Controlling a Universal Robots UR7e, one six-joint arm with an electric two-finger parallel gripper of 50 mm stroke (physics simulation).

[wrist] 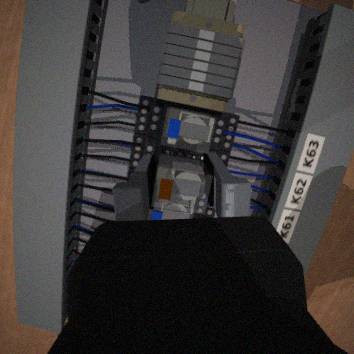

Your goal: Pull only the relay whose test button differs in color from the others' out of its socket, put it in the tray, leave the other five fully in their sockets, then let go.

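Frame: origin at the arm's base, x left, y back, z up, level; centimetres.
Where they show: gripper, fingertip midpoint: (179, 170).
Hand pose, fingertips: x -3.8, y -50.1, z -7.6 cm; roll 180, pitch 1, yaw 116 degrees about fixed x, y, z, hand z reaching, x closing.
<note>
Each offset is from my fingertips to the centre of the thing.
The relay with the orange test button {dz +1.6, dx +0.1, dy +0.1 cm} (188, 186) is between the two fingers of my gripper (179, 170), which is shut on its sides. This relay looks raised above its row; its underside and pins are hidden, so I cannot tell how far they are from the socket. A relay with a blue test button {dz -0.8, dx -2.5, dy -0.6 cm} (195, 129) sits in its socket just above it in the wrist view. Part of another relay with a blue button {dz -0.8, dx +2.9, dy +0.6 cm} (156, 215) shows below it, mostly hidden by the gripper body. The other relays and the tray do not show.
Grey slotted wire ducts stand left (47, 150) and right (325, 115), the right one with labels K61, K62 and K63 {dz -3.3, dx +0.5, dy +9.9 cm} (311, 154). A ribbed grey block {dz -2.8, dx -6.9, dy -1.6 cm} (222, 65) stands beyond the relays. Black and blue wires run from the sockets to both ducts.
</note>
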